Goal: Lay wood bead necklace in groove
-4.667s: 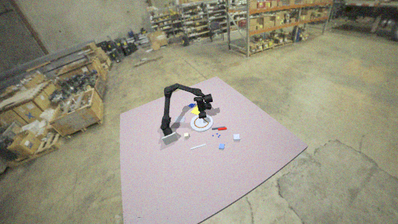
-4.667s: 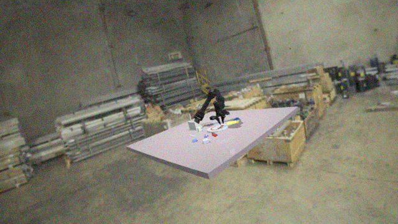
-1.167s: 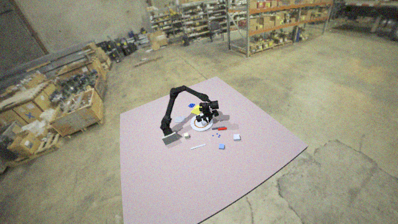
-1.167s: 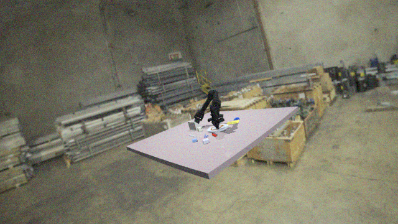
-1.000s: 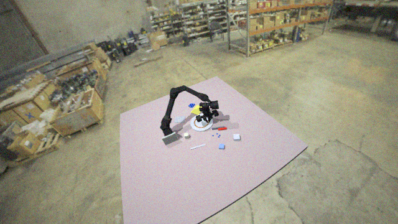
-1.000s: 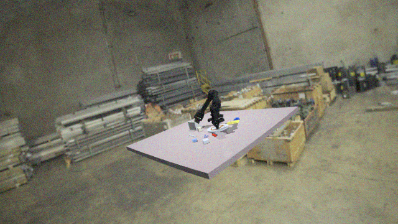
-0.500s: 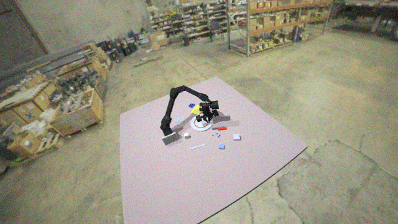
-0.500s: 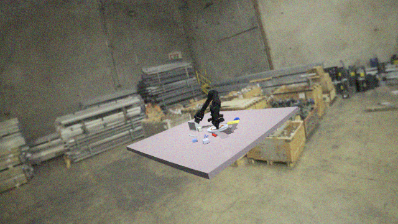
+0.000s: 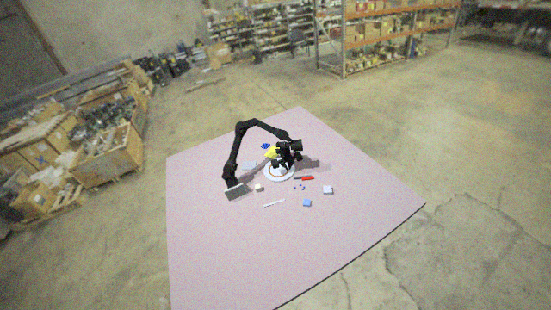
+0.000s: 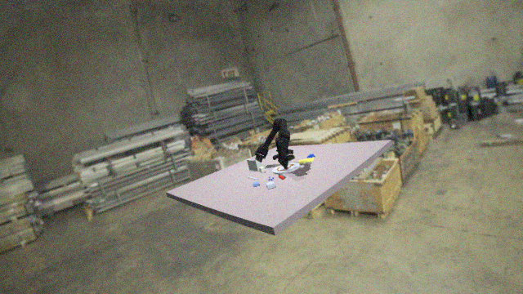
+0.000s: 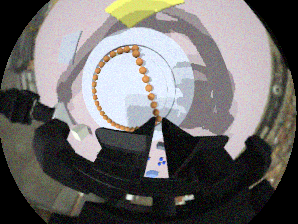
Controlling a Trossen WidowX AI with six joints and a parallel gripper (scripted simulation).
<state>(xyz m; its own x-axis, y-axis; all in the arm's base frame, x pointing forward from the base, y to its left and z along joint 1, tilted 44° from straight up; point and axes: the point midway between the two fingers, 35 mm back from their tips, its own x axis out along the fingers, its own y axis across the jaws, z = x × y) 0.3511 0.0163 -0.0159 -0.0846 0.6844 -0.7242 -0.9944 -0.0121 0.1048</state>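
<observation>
My gripper tip is now 100 mm to the left of the red-handled tool, 70 mm short of it and 10 mm above it. Also, from my gripper tip: white stick 180 mm to the right, 160 mm behind, 20 mm below; cream cube 220 mm behind, 60 mm to the right; yellow sheet 220 mm to the left, 20 mm below, 20 mm behind.
</observation>
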